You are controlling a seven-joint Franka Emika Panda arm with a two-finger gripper.
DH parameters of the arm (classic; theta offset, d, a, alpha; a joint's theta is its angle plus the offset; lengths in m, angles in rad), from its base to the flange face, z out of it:
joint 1: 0 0.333 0 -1.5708
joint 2: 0 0 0 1.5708
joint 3: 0 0.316 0.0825 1.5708
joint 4: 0 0 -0.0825 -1.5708
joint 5: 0 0.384 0 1.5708
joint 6: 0 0 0.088 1.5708
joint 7: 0 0.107 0 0
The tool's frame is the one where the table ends.
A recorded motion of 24 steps. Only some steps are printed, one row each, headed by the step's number.
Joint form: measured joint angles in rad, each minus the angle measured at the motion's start. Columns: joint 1, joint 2, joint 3, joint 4, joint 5, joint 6, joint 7.
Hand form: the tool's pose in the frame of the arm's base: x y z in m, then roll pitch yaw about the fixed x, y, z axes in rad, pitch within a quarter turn. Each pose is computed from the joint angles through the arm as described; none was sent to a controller.
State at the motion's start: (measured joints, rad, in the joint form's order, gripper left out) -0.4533 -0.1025 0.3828 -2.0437 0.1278 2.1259 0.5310
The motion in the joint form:
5: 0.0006 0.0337 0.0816 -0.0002 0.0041 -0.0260 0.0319
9: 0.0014 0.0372 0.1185 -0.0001 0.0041 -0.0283 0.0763
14: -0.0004 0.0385 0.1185 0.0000 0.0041 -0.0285 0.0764
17: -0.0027 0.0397 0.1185 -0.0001 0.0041 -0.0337 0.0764
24: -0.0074 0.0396 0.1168 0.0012 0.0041 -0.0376 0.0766
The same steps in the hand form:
5: 0.5478 0.0167 0.4796 -3.0034 -0.0495 -0.6137
9: 0.5472 0.0374 0.4771 -3.0057 -0.0385 -0.6197
14: 0.5474 0.0364 0.4765 -3.0060 -0.0372 -0.6215
17: 0.5471 0.0351 0.4754 -3.0092 -0.0317 -0.6233
24: 0.5472 0.0317 0.4757 -3.0105 -0.0296 -0.6294

